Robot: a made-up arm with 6 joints. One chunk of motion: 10 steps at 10 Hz.
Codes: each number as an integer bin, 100 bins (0 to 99) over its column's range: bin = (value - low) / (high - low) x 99, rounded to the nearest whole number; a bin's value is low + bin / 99 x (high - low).
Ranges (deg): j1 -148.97..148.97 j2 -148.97..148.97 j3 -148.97..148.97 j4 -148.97..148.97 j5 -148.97..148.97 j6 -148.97..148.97
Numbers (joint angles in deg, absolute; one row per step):
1: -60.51 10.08 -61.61 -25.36 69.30 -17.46
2: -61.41 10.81 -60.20 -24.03 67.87 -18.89
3: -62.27 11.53 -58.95 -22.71 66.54 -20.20
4: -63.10 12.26 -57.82 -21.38 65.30 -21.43
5: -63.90 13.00 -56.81 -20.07 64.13 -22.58
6: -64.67 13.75 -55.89 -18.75 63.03 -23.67
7: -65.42 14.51 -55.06 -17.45 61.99 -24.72
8: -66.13 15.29 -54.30 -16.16 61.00 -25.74
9: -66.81 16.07 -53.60 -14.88 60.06 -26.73
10: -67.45 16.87 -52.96 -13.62 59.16 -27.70
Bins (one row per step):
1: 29 53 29 41 73 44
2: 29 53 29 42 72 43
3: 29 53 30 42 72 43
4: 29 54 30 42 71 42
5: 28 54 31 43 71 42
6: 28 54 31 43 70 42
7: 28 54 31 44 70 41
8: 28 55 31 44 70 41
9: 27 55 32 45 69 41
10: 27 55 32 45 69 40

